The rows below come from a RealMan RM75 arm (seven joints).
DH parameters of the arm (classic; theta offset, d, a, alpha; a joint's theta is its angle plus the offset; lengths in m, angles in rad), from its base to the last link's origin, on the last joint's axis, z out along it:
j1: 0 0.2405 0 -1.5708
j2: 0 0 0 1.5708
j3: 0 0.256 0 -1.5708
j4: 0 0 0 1.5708
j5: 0 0.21 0 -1.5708
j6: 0 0 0 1.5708
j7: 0 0.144 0 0
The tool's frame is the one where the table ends.
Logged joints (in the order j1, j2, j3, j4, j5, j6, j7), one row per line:
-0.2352, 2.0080, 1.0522, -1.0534, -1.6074, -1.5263, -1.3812
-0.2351, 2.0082, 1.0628, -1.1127, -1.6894, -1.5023, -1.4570
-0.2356, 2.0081, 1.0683, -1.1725, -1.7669, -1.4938, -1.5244
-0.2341, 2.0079, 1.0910, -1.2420, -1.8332, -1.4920, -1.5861
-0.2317, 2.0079, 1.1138, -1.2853, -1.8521, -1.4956, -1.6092
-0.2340, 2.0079, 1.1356, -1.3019, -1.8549, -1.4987, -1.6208
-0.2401, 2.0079, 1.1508, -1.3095, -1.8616, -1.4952, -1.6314
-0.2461, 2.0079, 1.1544, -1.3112, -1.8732, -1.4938, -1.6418
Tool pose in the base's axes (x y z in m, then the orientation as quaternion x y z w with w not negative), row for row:
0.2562, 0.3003, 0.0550, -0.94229, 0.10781, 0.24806, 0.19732
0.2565, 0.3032, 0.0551, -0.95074, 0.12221, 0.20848, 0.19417
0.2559, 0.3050, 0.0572, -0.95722, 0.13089, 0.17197, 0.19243
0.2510, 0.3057, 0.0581, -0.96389, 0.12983, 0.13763, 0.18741
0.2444, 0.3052, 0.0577, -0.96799, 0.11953, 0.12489, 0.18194
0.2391, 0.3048, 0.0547, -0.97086, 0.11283, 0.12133, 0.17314
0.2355, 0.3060, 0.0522, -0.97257, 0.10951, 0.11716, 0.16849
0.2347, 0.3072, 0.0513, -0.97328, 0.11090, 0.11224, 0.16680
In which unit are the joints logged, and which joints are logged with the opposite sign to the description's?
The joints are logged in radians. Opposite sign: j1, j3, j7.
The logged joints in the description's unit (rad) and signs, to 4 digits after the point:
0.2352, 2.0080, -1.0522, -1.0534, -1.6074, -1.5263, 1.3812
0.2351, 2.0082, -1.0628, -1.1127, -1.6894, -1.5023, 1.4570
0.2356, 2.0081, -1.0683, -1.1725, -1.7669, -1.4938, 1.5244
0.2341, 2.0079, -1.0910, -1.2420, -1.8332, -1.4920, 1.5861
0.2317, 2.0079, -1.1138, -1.2853, -1.8521, -1.4956, 1.6092
0.2340, 2.0079, -1.1356, -1.3019, -1.8549, -1.4987, 1.6208
0.2401, 2.0079, -1.1508, -1.3095, -1.8616, -1.4952, 1.6314
0.2461, 2.0079, -1.1544, -1.3112, -1.8732, -1.4938, 1.6418

